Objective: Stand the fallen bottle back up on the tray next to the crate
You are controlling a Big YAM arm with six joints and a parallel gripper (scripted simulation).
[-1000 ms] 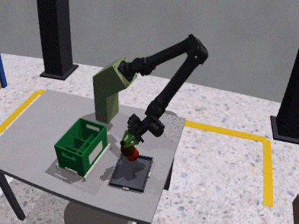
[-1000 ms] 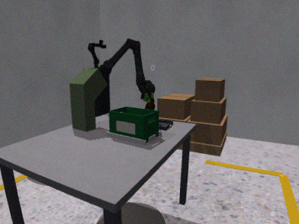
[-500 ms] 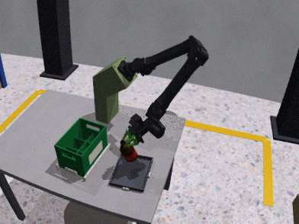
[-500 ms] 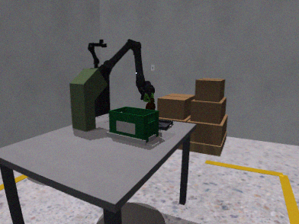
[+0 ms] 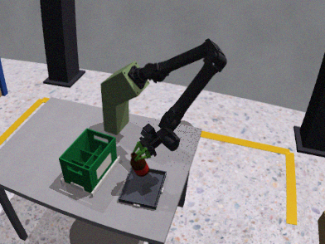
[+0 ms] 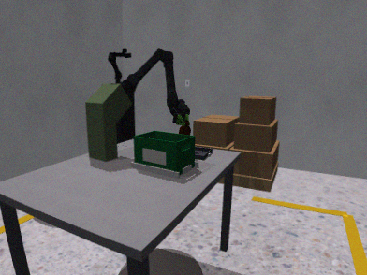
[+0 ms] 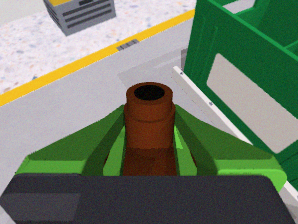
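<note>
The brown bottle lies 2 cm behind my hand, 1 cm to the left of it and 5 cm below it. Round my hand: green crate 1 cm behind, 26 cm to the right, 12 cm below; then dark tray 5 cm to the left, 19 cm below.
</note>
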